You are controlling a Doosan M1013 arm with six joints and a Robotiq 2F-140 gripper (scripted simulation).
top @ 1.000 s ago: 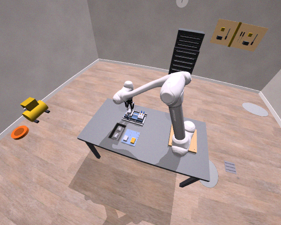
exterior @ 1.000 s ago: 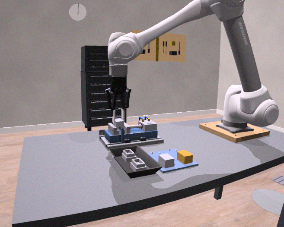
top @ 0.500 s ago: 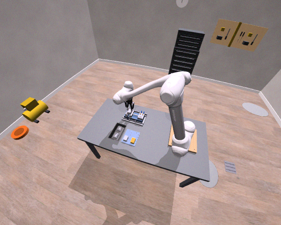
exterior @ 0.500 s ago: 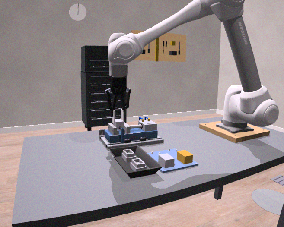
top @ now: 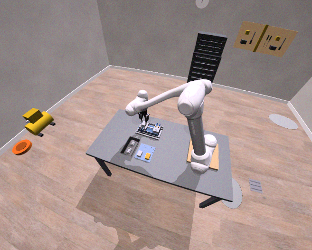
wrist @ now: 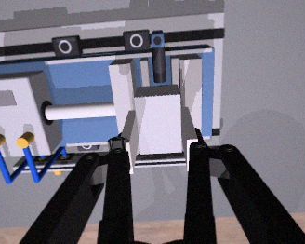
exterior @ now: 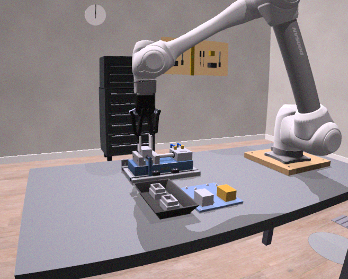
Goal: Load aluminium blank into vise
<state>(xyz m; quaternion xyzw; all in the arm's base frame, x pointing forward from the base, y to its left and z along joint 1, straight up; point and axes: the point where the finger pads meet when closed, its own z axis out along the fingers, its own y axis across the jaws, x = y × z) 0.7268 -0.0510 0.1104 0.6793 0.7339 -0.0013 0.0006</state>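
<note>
Now: hand 5 cm to the right of the dark work stop rod and 5 cm above it. Also, from my hand: piston rod: 9 cm behind, 6 cm below; then fixed jaw: 6 cm below, 3 cm ahead, 1 cm to the left; then moving jaw: 6 cm below, 3 cm behind.
</note>
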